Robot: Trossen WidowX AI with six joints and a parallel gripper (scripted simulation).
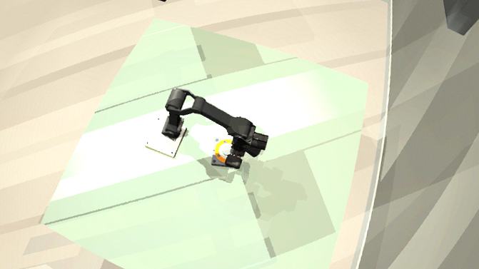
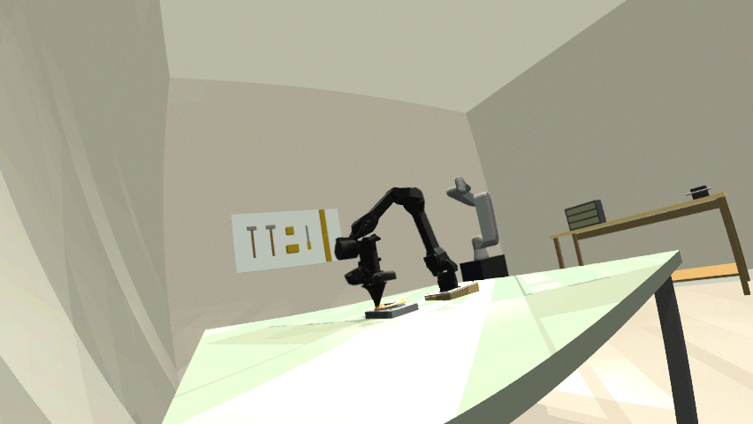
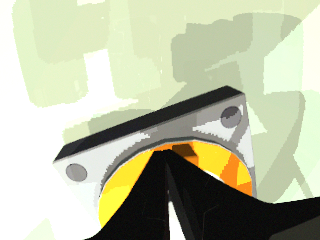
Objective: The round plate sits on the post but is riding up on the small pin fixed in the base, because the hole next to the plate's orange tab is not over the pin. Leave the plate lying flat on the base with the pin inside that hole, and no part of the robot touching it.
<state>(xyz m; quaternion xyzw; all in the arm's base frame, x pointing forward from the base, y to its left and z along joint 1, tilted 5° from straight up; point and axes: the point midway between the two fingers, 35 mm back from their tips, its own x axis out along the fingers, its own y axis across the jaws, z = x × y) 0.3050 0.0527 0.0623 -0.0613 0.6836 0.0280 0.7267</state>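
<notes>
The round plate is 30 mm behind my gripper tip and 10 mm to the right of it. From my gripper tip the other things lie so: base (50 mm behind, 20 mm below, 10 mm to the right).
</notes>
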